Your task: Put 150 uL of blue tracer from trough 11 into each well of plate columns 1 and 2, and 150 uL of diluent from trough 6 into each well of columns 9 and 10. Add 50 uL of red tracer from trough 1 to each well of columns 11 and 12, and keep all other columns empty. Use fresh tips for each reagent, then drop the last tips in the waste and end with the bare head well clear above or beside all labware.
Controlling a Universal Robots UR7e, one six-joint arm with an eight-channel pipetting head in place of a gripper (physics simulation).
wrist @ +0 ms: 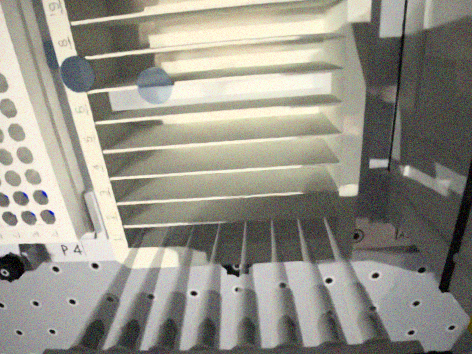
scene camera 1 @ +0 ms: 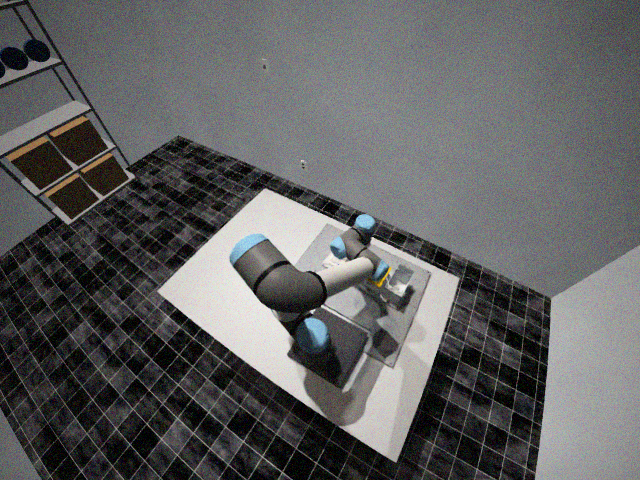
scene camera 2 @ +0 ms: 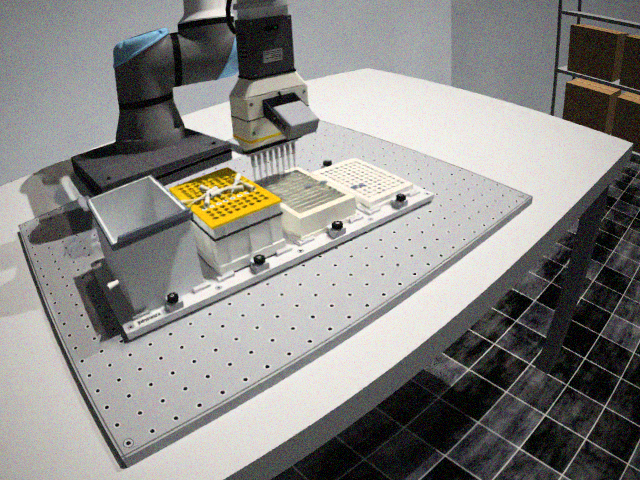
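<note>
My eight-channel head [scene camera 1: 382, 277] [scene camera 2: 275, 173] [wrist: 245, 222] carries a row of long tips. Their lower ends are at trough 1, at the end of the cream reservoir [scene camera 2: 330, 219] [wrist: 350, 150]; I cannot tell whether they touch liquid. No red shows in trough 1. A pale surface [wrist: 250, 89] shows around trough 6. The white plate [scene camera 2: 390, 198] [wrist: 45, 170] stands beside the reservoir; wells in its two end columns nearest the P4 label show blue. The yellow-topped tip box [scene camera 2: 217, 219] has several loose tips [scene camera 2: 219, 193] lying across it. The grey waste bin [scene camera 2: 155, 258] stands at the left.
The labware stands in a line on a pale rail [scene camera 2: 222, 284] with black knobs, on a perforated board [scene camera 2: 289, 330]. The bin's rim stands beside the tip box. The arm's dark base [scene camera 2: 155, 160] is behind. Bluish round spots [wrist: 77, 74] [wrist: 155, 86] overlie the reservoir view; their nature is unclear.
</note>
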